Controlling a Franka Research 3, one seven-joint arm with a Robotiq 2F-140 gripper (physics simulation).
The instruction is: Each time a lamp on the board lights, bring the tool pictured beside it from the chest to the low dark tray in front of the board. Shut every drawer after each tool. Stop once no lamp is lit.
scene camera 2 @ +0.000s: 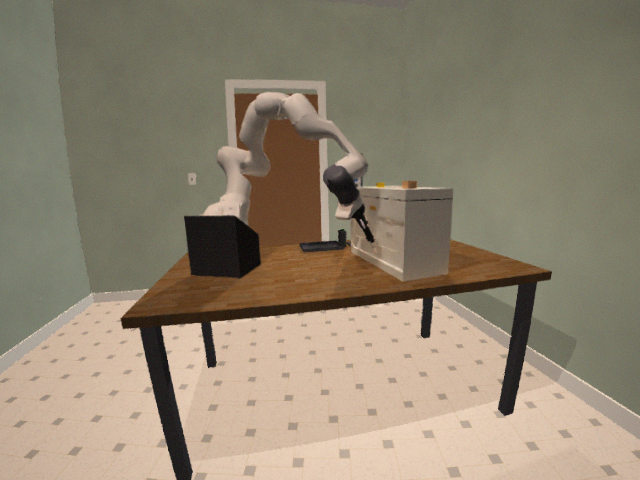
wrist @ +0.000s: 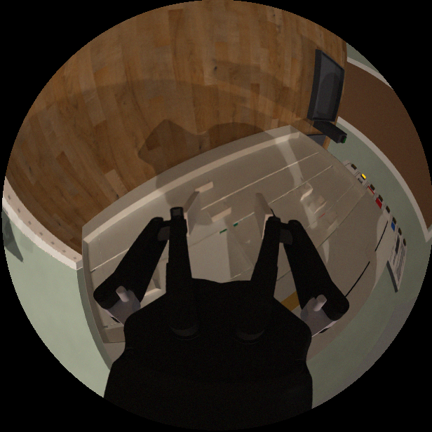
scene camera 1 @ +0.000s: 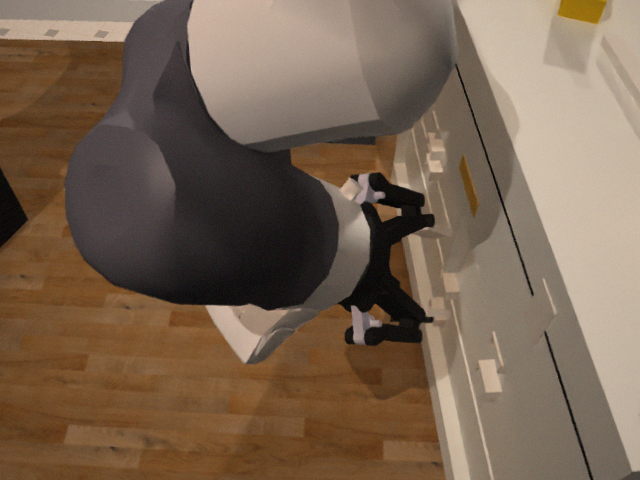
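Note:
The white chest (scene camera 1: 589,217) (scene camera 2: 426,232) (wrist: 210,255) stands with its drawers looking shut. My gripper (scene camera 1: 436,269) (scene camera 2: 371,240) (wrist: 227,201) is at its front, low down. The fingers are partly closed but still apart, one on each side of two small pale handles; the upper handle (scene camera 1: 451,283) (wrist: 221,215) and the lower handle (wrist: 204,187) show no clear contact with the pads. A lamp (wrist: 364,176) glows yellow on the board (wrist: 397,260); the picture beside it is too small to read. The low dark tray (scene camera 2: 323,246) (wrist: 315,95) lies beyond the chest. No tool is in view.
A dark upright block (scene camera 2: 341,237) (wrist: 331,131) stands beside the tray. A large black box (scene camera 2: 211,245) stands on the table's left part. A yellow block (scene camera 1: 581,9) (scene camera 2: 380,184) and a brown block (scene camera 2: 409,183) are on the chest top. More handles stick out from the drawers.

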